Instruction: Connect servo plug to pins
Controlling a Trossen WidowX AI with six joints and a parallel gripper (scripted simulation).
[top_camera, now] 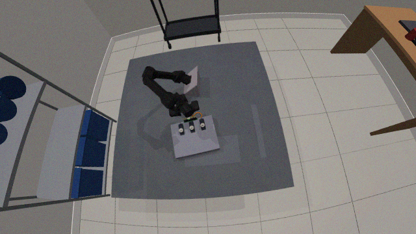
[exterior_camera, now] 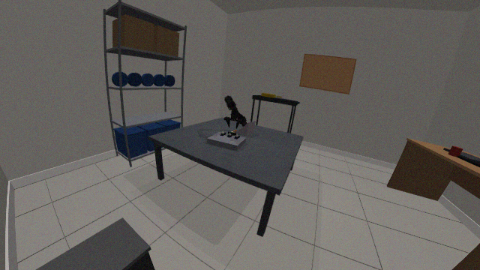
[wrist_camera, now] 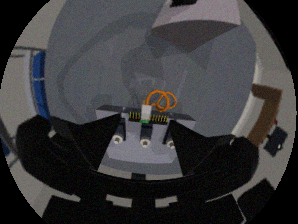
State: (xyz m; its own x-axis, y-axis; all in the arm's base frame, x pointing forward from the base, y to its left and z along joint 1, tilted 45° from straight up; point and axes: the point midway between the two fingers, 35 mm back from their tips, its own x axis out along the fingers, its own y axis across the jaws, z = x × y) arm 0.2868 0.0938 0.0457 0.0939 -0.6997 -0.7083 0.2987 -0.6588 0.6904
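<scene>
The green band lies 40 mm below my gripper tip, 30 mm ahead of it and 10 mm to the left of it.
</scene>
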